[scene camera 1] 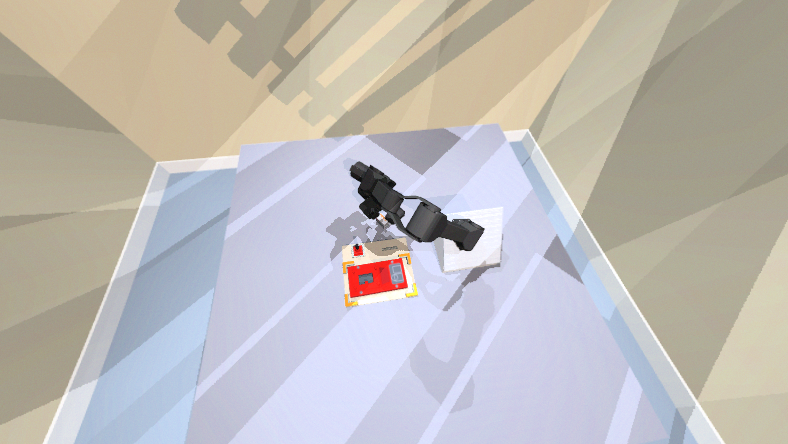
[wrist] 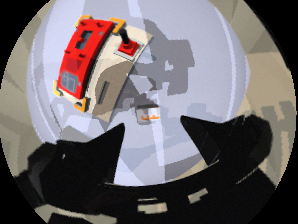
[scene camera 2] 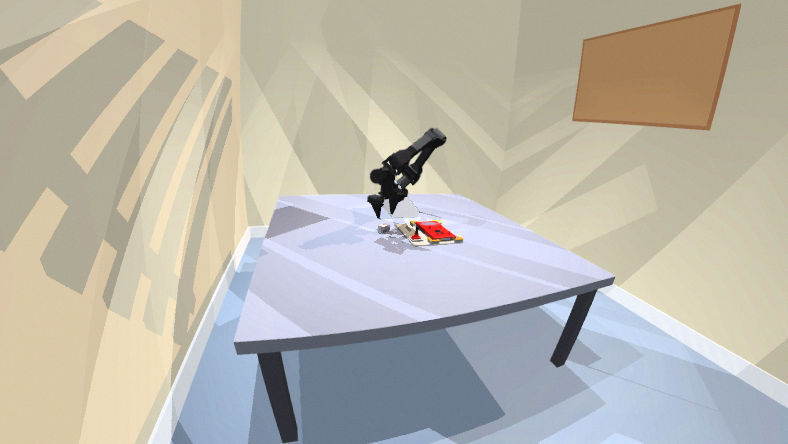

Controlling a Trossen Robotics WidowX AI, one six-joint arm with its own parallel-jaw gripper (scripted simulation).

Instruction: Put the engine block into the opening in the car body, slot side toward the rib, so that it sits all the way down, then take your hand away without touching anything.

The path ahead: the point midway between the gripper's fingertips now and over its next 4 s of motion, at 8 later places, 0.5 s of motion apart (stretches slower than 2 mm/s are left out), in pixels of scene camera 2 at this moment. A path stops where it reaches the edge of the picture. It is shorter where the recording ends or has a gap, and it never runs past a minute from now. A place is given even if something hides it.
My gripper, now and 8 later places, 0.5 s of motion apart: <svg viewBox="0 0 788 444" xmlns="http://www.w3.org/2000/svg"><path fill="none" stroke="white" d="M385 216L384 221L383 226L383 229L383 225L383 216L384 206L384 205L384 205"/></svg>
